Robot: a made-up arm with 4 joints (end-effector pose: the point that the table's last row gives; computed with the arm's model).
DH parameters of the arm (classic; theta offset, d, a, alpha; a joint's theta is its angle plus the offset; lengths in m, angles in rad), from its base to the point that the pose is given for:
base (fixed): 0 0.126 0 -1.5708
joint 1: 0 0.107 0.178 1.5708
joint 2: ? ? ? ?
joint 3: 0 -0.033 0.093 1.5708
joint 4: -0.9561 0 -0.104 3.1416
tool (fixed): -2.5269 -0.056 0 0
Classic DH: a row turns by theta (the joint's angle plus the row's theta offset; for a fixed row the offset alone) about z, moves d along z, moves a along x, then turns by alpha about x.
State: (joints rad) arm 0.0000 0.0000 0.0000 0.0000
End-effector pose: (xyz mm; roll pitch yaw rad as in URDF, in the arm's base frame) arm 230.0 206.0 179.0 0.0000 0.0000 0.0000
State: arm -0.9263 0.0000 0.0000 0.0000
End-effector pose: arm 95.8 206.0 341.7 0.0000 -0.9263 0.0000
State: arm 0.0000 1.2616 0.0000 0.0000
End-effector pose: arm 99.5 186.6 179.0 0.0000 0.0000 1.2616
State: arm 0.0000 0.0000 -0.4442 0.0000
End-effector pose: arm 230.0 178.8 170.2 -0.4442 0.0000 0.0000
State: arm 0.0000 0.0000 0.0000 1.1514
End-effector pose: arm 124.8 164.0 179.0 0.0000 0.0000 -1.1514
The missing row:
joint 2: 1.5708 0.109 0.066 1.5708
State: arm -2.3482 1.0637 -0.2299 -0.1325
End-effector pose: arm -117.2 205.7 182.0 -2.6069 -0.2880 1.8209
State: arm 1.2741 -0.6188 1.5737 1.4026
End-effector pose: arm 157.8 251.6 -19.5 -0.9143 0.4337 -3.0370
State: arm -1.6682 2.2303 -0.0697 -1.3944
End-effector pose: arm -38.7 -0.2 94.9 1.8871 1.0609 -1.2494
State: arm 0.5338 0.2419 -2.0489 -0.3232
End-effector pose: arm 251.6 110.6 68.7 -2.0048 0.8168 0.1249
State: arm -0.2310 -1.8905 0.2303 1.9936
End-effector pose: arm 305.1 186.3 263.1 -0.2649 0.3748 2.3400
